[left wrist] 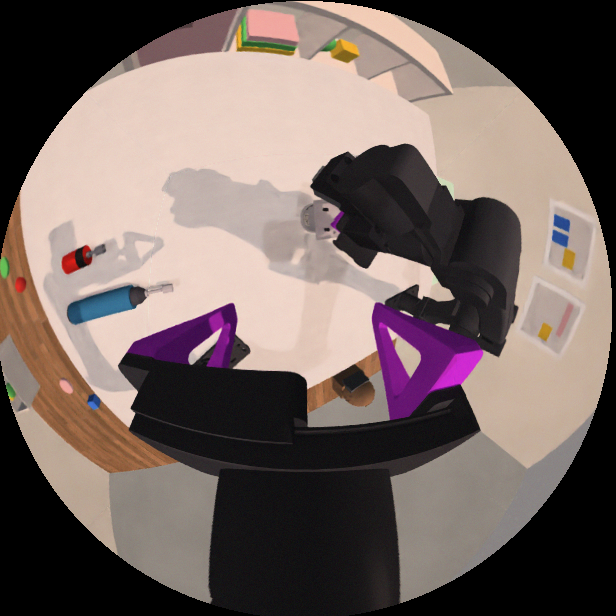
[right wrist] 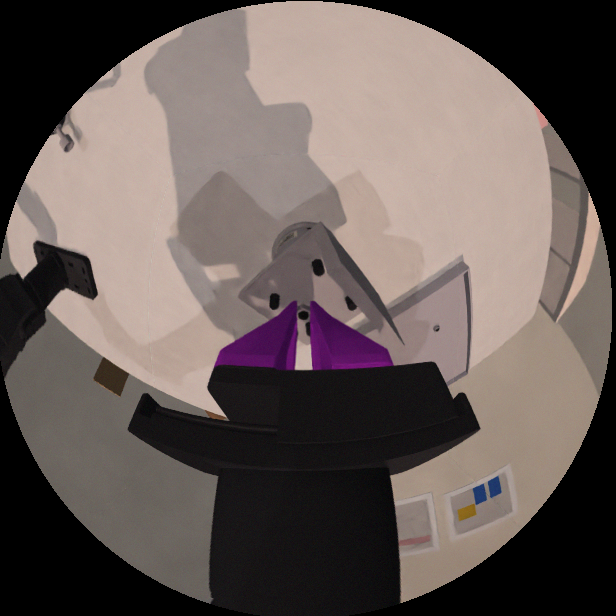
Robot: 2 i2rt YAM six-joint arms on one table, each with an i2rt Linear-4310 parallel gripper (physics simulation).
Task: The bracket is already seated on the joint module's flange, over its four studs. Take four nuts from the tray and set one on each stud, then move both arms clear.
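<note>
In the right wrist view, my right gripper (right wrist: 302, 317) is shut on a small dark nut (right wrist: 302, 314). It holds the nut right at the near corner of the grey bracket (right wrist: 313, 275), which sits on the joint module. Three other dark spots (right wrist: 317, 266) show on the bracket's plate; I cannot tell whether they are bare studs or nuts. The grey tray (right wrist: 439, 321) lies to the right of the bracket with one small nut (right wrist: 436, 328) in it. In the left wrist view, my left gripper (left wrist: 304, 316) is open and empty, well back from the bracket (left wrist: 320, 221). The right arm (left wrist: 425, 229) leans over the bracket.
A red-handled tool (left wrist: 80, 258) and a blue-handled screwdriver (left wrist: 112, 302) lie at the left of the table. Shelves with coloured blocks (left wrist: 270, 31) stand at the back. The table's wooden edge (left wrist: 68, 402) runs close below the left gripper.
</note>
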